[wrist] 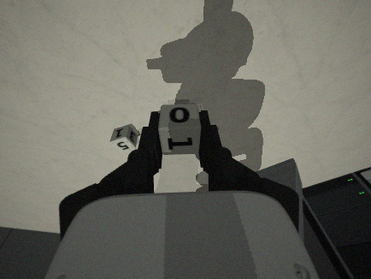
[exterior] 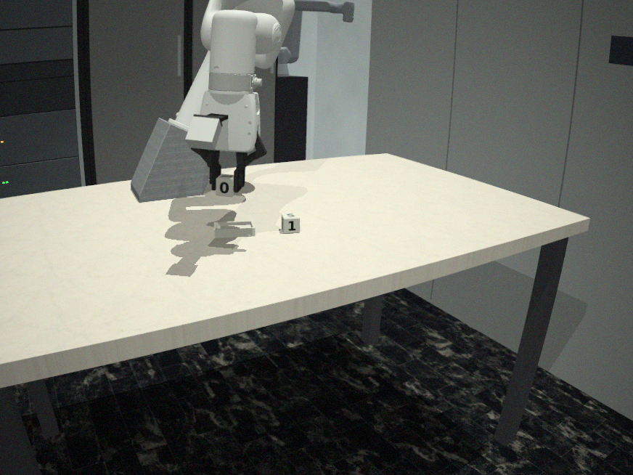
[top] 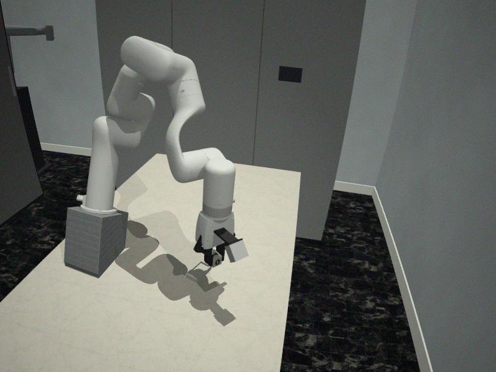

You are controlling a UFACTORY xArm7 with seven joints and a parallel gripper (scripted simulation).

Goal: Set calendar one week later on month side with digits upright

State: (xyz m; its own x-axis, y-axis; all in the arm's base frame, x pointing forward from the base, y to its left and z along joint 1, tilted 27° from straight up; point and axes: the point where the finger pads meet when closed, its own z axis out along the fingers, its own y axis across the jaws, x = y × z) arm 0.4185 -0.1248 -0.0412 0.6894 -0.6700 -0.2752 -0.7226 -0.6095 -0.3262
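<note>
Now: the tray 6 cm behind my hand, 5 cm to the left of it and 12 cm below it. Also, from my hand: digit cube 1 cm below.
</note>
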